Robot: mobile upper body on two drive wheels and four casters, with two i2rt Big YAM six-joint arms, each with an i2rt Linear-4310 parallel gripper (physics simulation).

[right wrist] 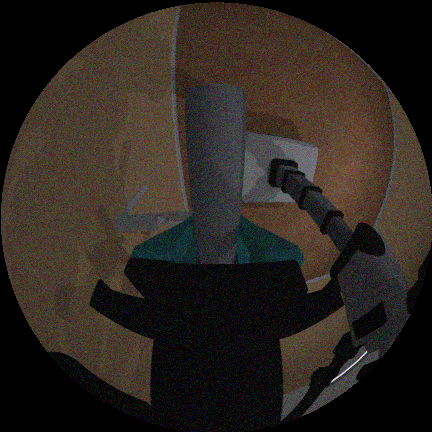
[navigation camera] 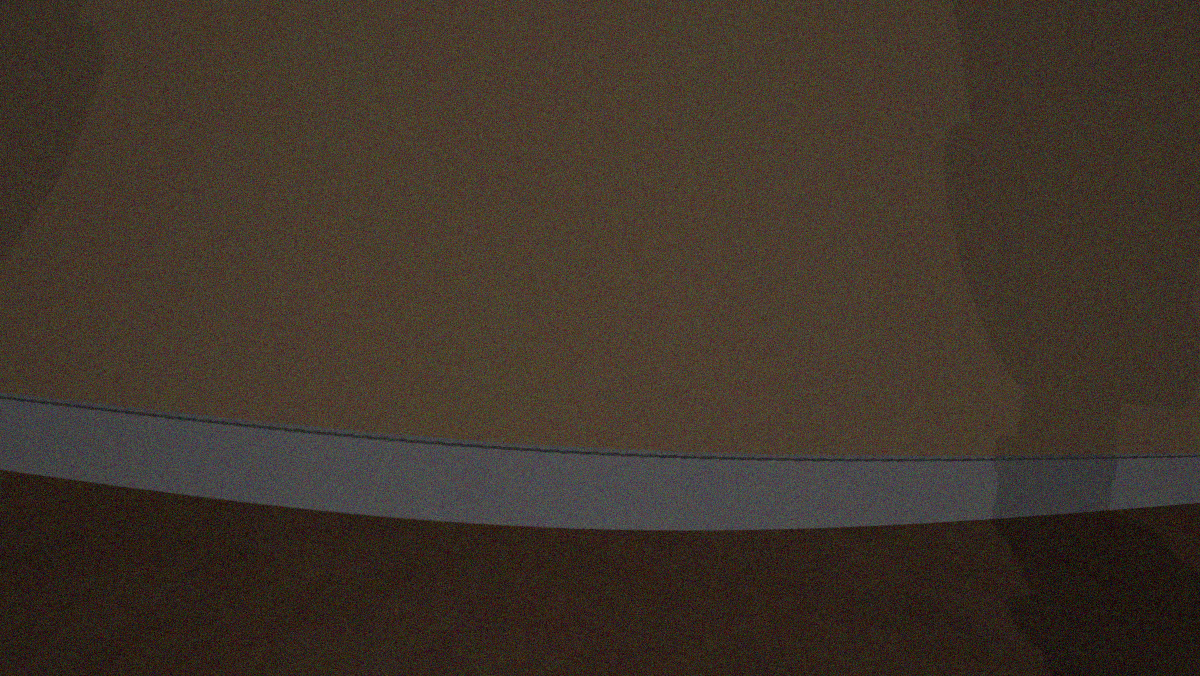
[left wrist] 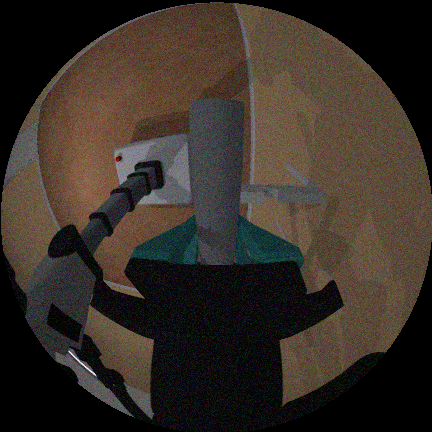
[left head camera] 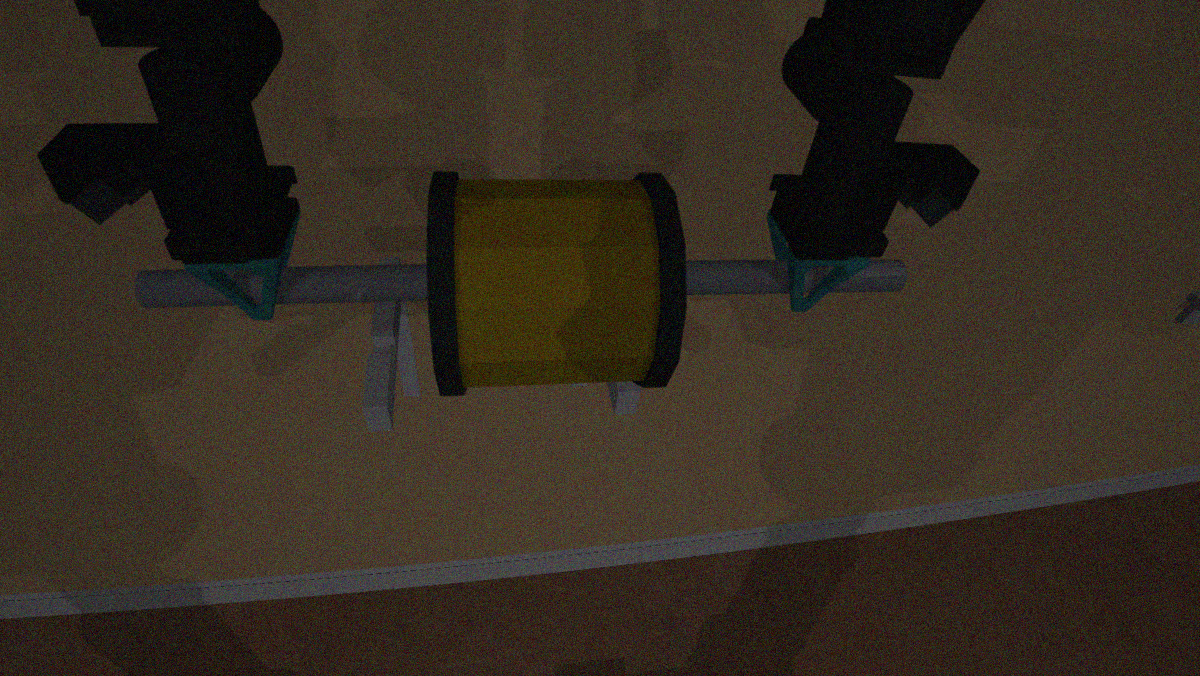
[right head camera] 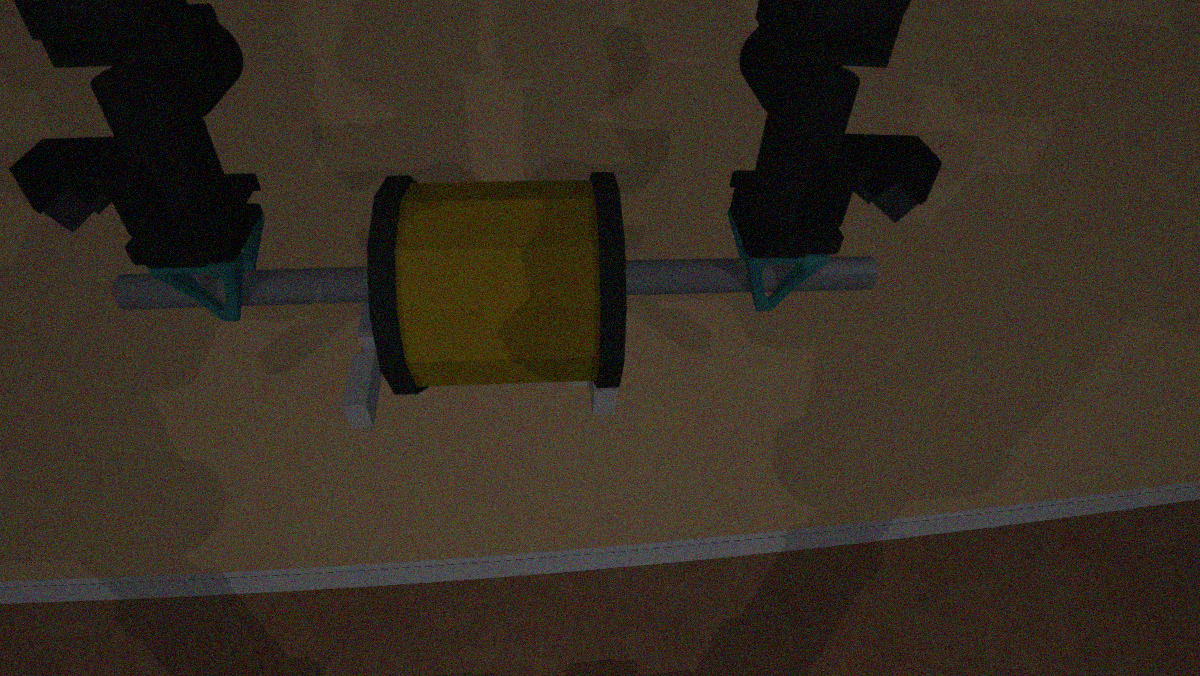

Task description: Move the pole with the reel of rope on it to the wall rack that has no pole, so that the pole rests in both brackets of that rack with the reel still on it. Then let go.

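Pixels of known places: left gripper, between the fingertips: (left wrist: pixel 216 218) (left head camera: pixel 267 306) (right head camera: pixel 237 307); right gripper, between the fingertips: (right wrist: pixel 216 217) (left head camera: pixel 792 299) (right head camera: pixel 759 299); left arm's base, origin of its link: (right wrist: pixel 344 351); right arm's base, origin of its link: (left wrist: pixel 88 354).
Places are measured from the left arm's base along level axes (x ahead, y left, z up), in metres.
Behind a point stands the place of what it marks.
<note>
A grey pole (left head camera: pixel 352 283) {z -0.271, x 0.489, y -0.073 m} (right head camera: pixel 310 285) {z -0.271, x 0.489, y -0.072 m} (left wrist: pixel 216 165) {z -0.267, x 0.500, y 0.059 m} (right wrist: pixel 215 160) {z -0.261, x 0.502, y -0.512 m} is held level with the yellow reel with black flanges (left head camera: pixel 554 281) {z -0.228, x 0.439, y -0.225 m} (right head camera: pixel 499 281) {z -0.228, x 0.439, y -0.229 m} on its middle. My left gripper (left head camera: pixel 251 289) {z -0.303, x 0.499, y 0.002 m} (right head camera: pixel 218 289) {z -0.303, x 0.499, y 0.002 m} (left wrist: pixel 216 218) {z -0.303, x 0.499, y 0.002 m} is shut on the pole near its left end, my right gripper (left head camera: pixel 807 281) {z -0.304, x 0.501, y -0.452 m} (right head camera: pixel 768 277) {z -0.304, x 0.501, y -0.452 m} (right wrist: pixel 216 217) {z -0.304, x 0.501, y -0.452 m} near its right end. The pole crosses in front of the rack's left bracket (left head camera: pixel 382 369) {z -0.459, x 0.568, y -0.061 m} (right head camera: pixel 361 390) {z -0.459, x 0.537, y -0.063 m}. The right bracket (left head camera: pixel 624 397) {z -0.469, x 0.527, y -0.319 m} (right head camera: pixel 603 398) {z -0.470, x 0.527, y -0.322 m} is mostly hidden behind the reel. Whether the pole touches either bracket cannot be told.
The tan wall (left head camera: pixel 537 478) {z -1.006, x 0.768, y -0.253 m} (navigation camera: pixel 545 251) {z -1.112, x 0.766, y -0.191 m} meets the brown floor (left head camera: pixel 1007 587) {z -1.410, x 0.600, y -1.469 m} (navigation camera: pixel 419 596) {z -1.410, x 0.629, y -0.123 m} at a pale baseboard (left head camera: pixel 503 564) {z -1.337, x 0.752, y -0.183 m} (right head camera: pixel 503 555) {z -1.321, x 0.763, y -0.151 m} (navigation camera: pixel 587 491) {z -1.366, x 0.755, y -0.257 m}. A small grey piece (left head camera: pixel 1191 309) {z -0.616, x 0.809, y -1.536 m} shows at the right edge of the left head view. My pale base (left wrist: pixel 175 172) {z -1.150, x 0.205, y -0.225 m} (right wrist: pixel 305 155) {z -1.150, x -0.180, y -0.385 m} stands on the floor.
</note>
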